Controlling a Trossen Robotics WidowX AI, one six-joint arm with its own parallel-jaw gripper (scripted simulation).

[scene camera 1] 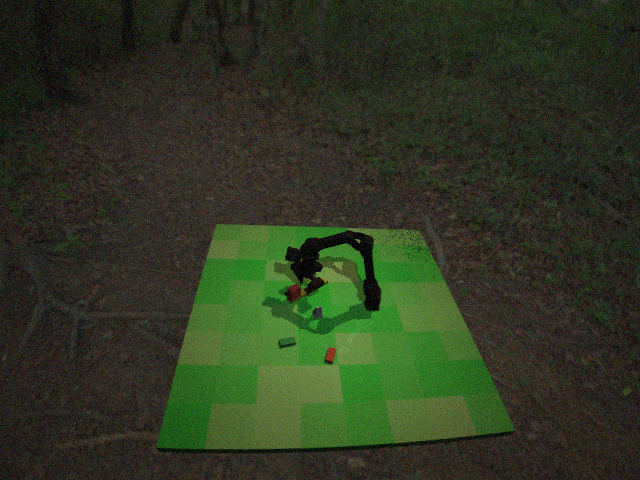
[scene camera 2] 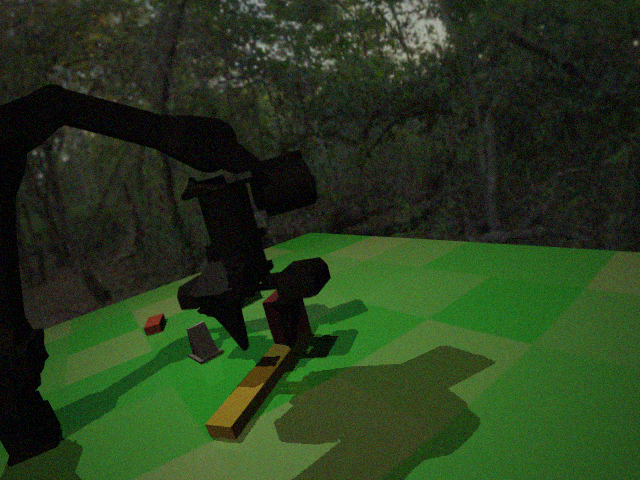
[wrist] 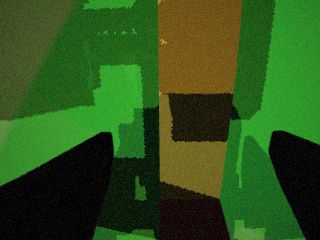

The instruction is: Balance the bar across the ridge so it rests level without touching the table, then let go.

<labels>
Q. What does the gripper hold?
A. Nothing.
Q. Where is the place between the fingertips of the gripper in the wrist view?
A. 192, 142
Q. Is the gripper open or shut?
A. Open.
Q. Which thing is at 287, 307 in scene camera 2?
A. The gripper.
</labels>
